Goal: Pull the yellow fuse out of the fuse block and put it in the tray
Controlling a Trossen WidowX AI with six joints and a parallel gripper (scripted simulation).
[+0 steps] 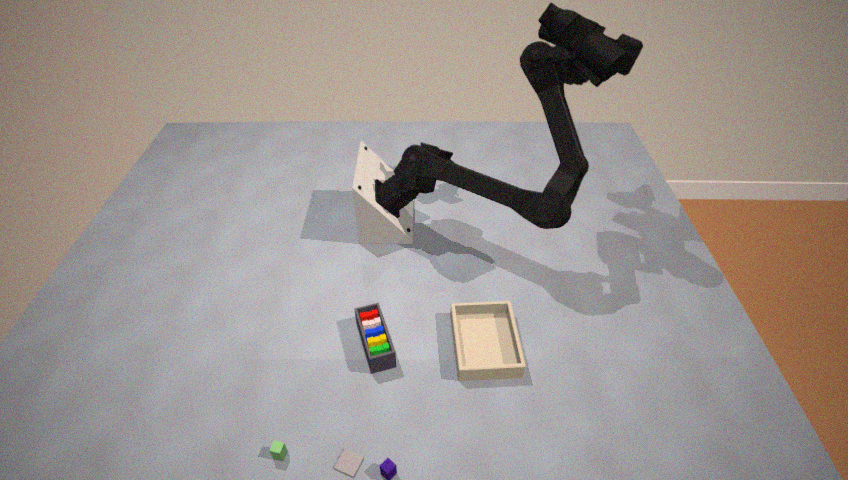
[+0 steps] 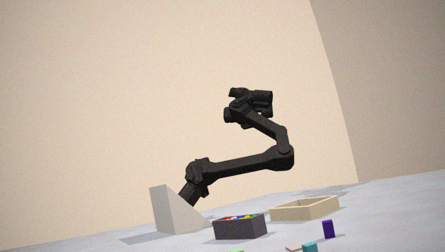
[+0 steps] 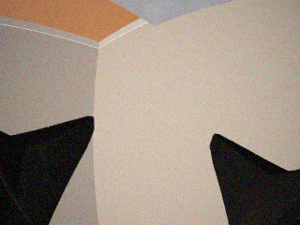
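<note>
Right now my gripper tip is 45 cm short of the yellow fuse, 46 cm to the left of it and 29 cm above it. Also, from my gripper tip: beige tray 45 cm ahead, 29 cm to the right, 31 cm below; pale fuse 42 cm ahead, 47 cm to the right, 29 cm below; red fuse 40 cm ahead, 47 cm to the right, 29 cm below.
</note>
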